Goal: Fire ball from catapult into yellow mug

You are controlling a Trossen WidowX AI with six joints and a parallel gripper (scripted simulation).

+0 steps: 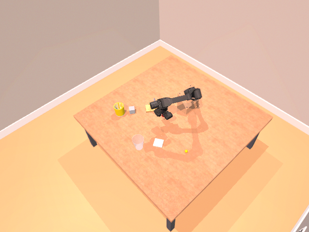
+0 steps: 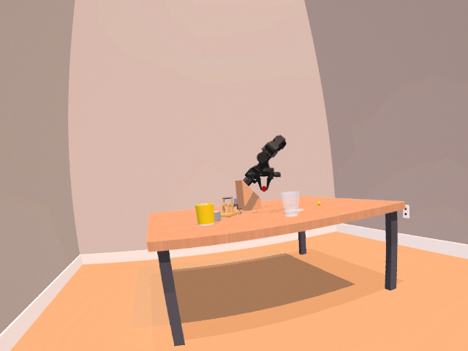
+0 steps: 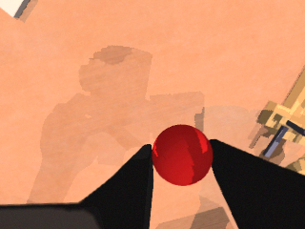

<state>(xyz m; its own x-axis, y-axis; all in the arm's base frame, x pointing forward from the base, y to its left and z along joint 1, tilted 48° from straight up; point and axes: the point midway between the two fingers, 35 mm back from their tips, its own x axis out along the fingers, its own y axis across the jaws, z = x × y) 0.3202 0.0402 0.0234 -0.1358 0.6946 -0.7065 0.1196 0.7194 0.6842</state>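
Right now the wooden catapult is 80 mm behind my gripper tip, 180 mm to the right of it and 80 mm below it. Also, from my gripper tip: red ball 10 mm above; then clear cup 310 mm ahead, 40 mm to the left, 100 mm below; then flat white square 160 mm ahead, 120 mm to the left, 120 mm below.
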